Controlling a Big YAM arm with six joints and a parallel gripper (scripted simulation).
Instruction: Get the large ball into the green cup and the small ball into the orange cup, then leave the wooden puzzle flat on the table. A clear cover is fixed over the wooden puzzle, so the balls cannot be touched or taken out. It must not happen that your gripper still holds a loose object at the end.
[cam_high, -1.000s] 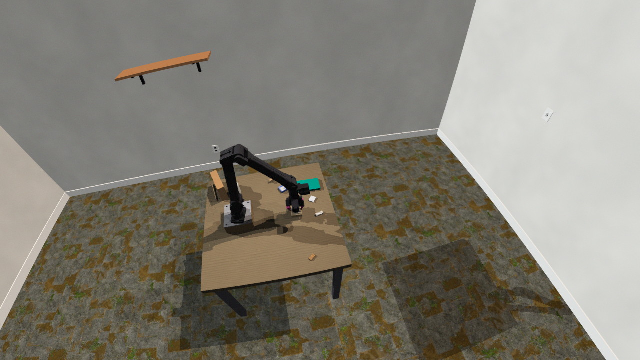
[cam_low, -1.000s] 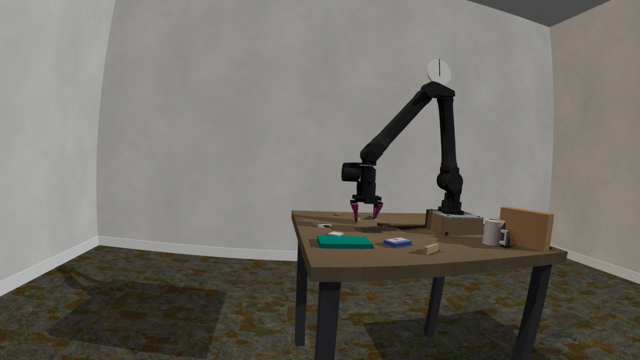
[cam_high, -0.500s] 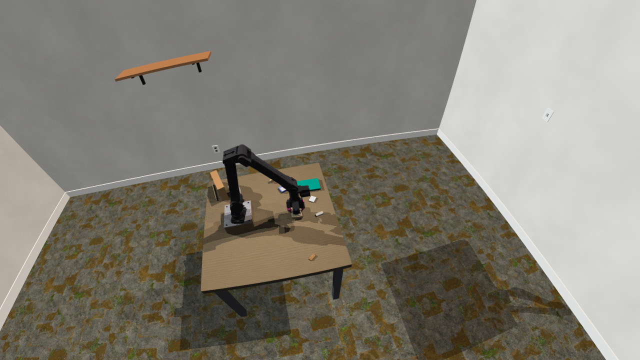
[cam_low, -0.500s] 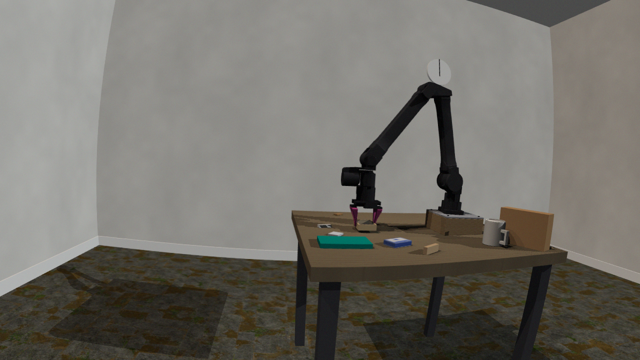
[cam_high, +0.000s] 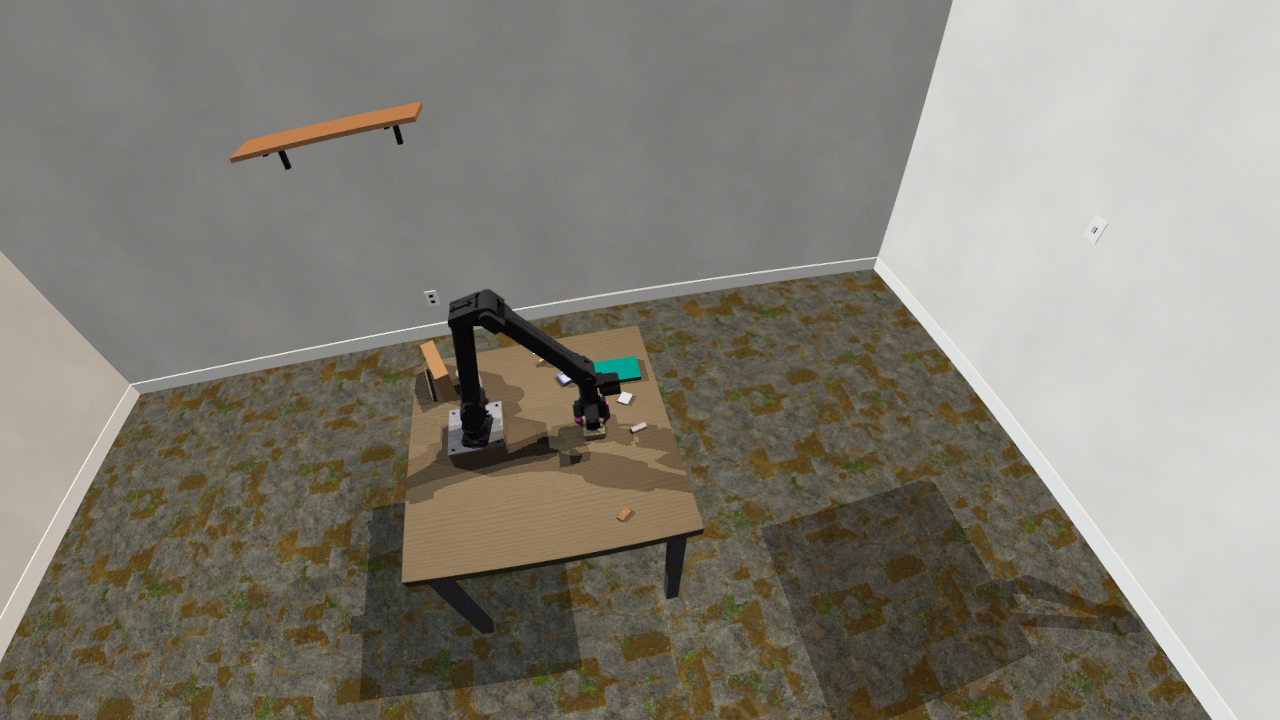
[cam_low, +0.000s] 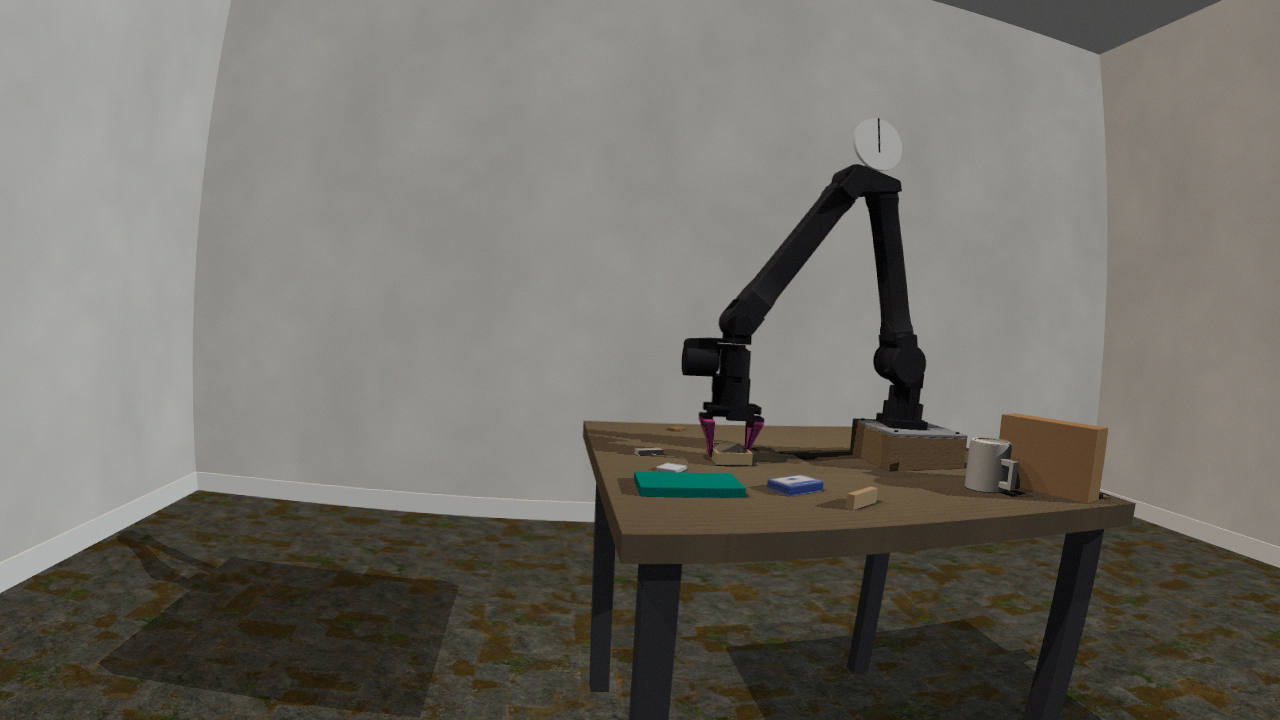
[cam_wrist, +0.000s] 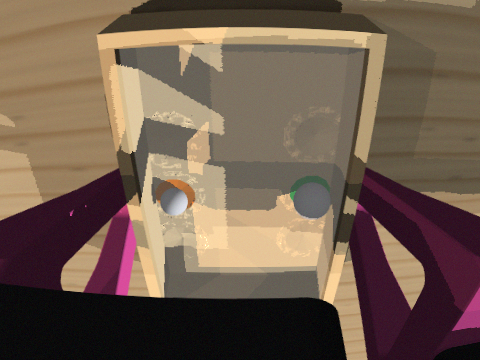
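Now: the wooden puzzle 1 cm below my hand. From my hand the other things lie so: white mug 47 cm behind, 19 cm to the left, 3 cm above; wooden block 31 cm to the left, 19 cm behind; teal flat block 24 cm to the left, 8 cm ahead, 1 cm below.
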